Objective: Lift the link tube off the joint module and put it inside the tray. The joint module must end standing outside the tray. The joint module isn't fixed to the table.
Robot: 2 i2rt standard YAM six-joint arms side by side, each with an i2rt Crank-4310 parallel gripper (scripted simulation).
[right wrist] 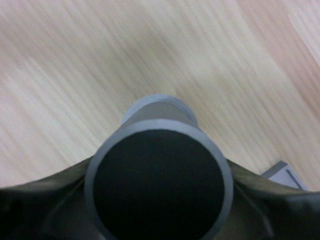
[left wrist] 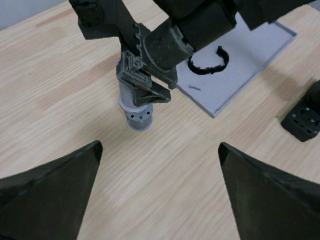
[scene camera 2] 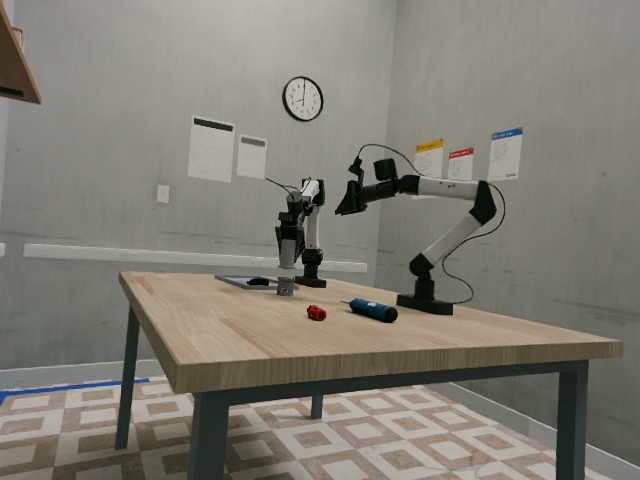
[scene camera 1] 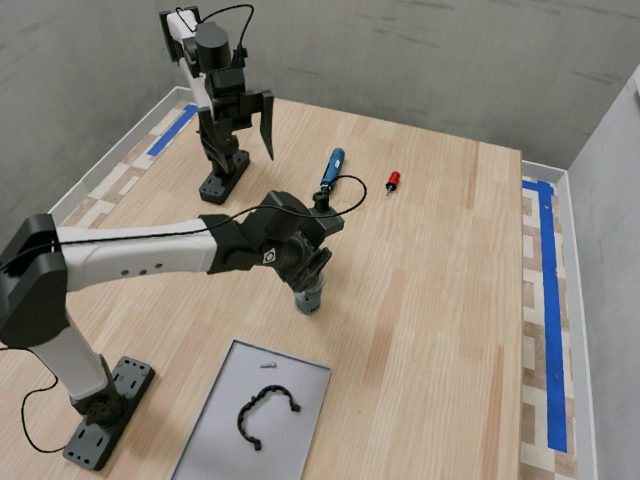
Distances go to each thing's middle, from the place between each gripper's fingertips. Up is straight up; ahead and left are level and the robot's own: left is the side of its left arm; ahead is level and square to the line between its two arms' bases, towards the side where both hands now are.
Now: the shallow grey tray (left wrist: 250,52) 5 cm behind my right hand (scene camera 1: 309,274), 34 cm to the right of it and 12 cm below it. The rest, counted from my right hand: grey link tube (right wrist: 158,168): 1 cm to the left, 2 cm above.
My left hand (scene camera 1: 251,165) is 130 mm short of the grey link tube, 100 mm to the left of it and 160 mm above it. The rest, counted from my left hand: shallow grey tray: 80 mm ahead, 450 mm to the right, 300 mm below.
